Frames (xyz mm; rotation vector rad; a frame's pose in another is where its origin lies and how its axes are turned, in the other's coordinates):
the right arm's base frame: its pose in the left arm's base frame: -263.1 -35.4 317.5 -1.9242 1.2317 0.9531
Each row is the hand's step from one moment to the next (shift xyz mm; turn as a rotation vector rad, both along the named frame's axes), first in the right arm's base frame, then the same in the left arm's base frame.
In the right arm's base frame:
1: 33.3 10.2 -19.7 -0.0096 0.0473 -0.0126
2: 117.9 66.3 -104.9 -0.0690 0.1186 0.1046
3: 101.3 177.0 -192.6 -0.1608 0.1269 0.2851
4: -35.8 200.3 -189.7 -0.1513 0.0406 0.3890
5: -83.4 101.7 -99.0 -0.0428 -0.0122 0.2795
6: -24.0 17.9 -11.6 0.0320 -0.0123 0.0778
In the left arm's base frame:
1: 4.8 -34.8 -19.2 -0.0439 -0.0223 0.0081
2: -3.2 -162.5 -53.7 -0.1541 0.0765 -0.0128
3: -91.0 -265.2 -9.3 -0.2297 0.2637 -0.0308
4: -153.4 -208.7 101.4 -0.1704 0.3745 -0.0811
5: -96.4 -78.6 107.8 -0.0647 0.2535 -0.1080
6: -21.0 -4.8 23.8 0.0031 0.0537 -0.0658

